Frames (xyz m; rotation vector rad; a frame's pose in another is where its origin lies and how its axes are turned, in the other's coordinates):
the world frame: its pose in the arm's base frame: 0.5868 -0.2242 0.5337 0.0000 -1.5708 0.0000
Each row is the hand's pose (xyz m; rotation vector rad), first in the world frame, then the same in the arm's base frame.
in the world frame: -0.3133 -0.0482 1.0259 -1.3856 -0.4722 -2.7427
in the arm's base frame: -0.4391 -0.2724 0.2204 -0.9145 0.3525 2.7820
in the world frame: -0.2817 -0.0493 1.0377 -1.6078 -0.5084 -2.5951
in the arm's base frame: -0.4509 -0.2735 0.2520 -0.6668 0.3922 2.8385
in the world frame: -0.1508 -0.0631 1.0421 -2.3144 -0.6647 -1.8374
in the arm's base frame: -0.4553 -0.2873 0.3829 0.3258 0.5707 2.8357
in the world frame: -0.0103 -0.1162 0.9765 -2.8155 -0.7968 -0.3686
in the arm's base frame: -0.3897 -0.3404 0.5234 1.7042 0.7532 2.2177
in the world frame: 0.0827 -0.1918 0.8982 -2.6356 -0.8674 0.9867
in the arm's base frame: -0.3114 -0.4160 0.6164 2.5038 0.8004 1.1397
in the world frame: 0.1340 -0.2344 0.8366 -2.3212 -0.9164 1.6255
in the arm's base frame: -0.2498 -0.4586 0.6677 2.6694 0.7847 0.4706
